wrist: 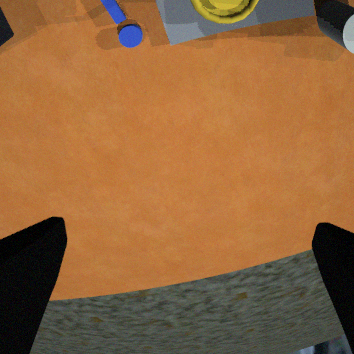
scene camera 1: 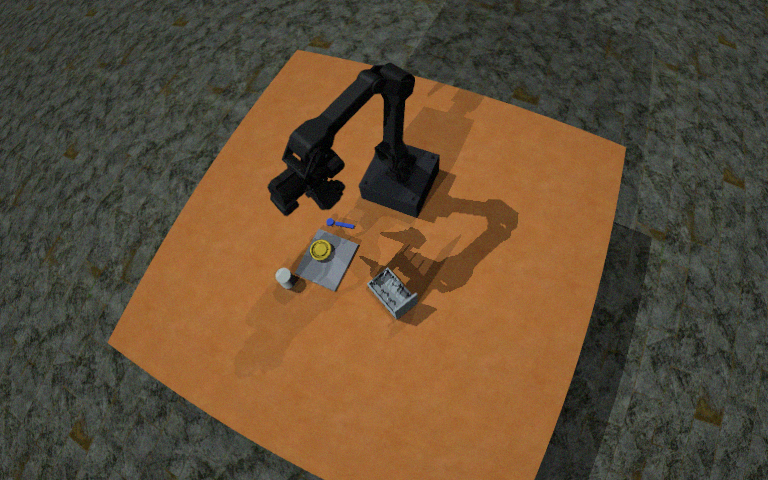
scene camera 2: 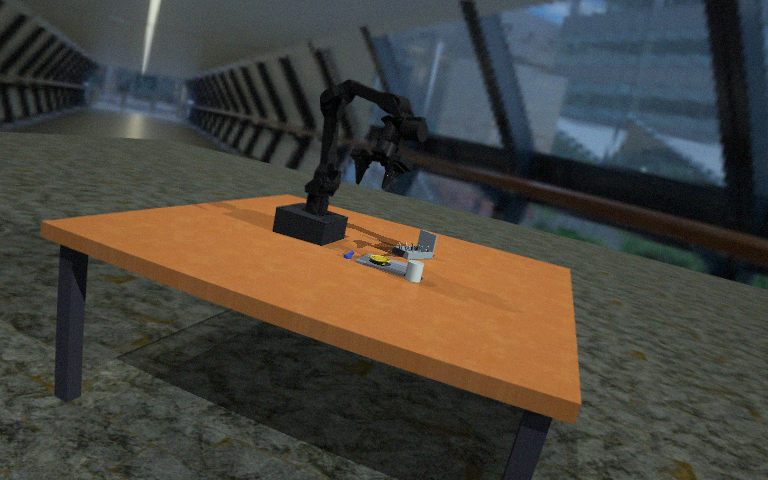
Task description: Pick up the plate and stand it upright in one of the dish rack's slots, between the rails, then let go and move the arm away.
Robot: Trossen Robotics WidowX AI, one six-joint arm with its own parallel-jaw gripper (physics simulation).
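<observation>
The yellow plate point(scene camera 1: 320, 249) point(scene camera 2: 380, 259) point(wrist: 224, 6) lies flat on a grey square board point(scene camera 1: 330, 275) point(scene camera 2: 397, 267) point(wrist: 182, 26). In the wrist view part of the plate shows, at the top edge. The grey dish rack point(scene camera 1: 398, 308) point(scene camera 2: 427, 244) stands on the table beside the board, with small rails inside and a taller wall at one end. My gripper point(scene camera 2: 372, 185) point(wrist: 194, 235) is open and empty, high above the table, apart from the plate and the rack. In the first scene view the arm's wrist hides its fingertips in part.
A white cylinder point(scene camera 1: 284, 277) point(scene camera 2: 414, 271) point(wrist: 349, 37) stands beside the board's outer corner. A blue spoon-like piece point(scene camera 1: 341, 224) point(scene camera 2: 348, 255) point(wrist: 130, 36) lies between the board and the arm's dark base point(scene camera 1: 396, 183) point(scene camera 2: 308, 225). The orange table point(scene camera 1: 453, 367) point(scene camera 2: 254, 271) carries them all.
</observation>
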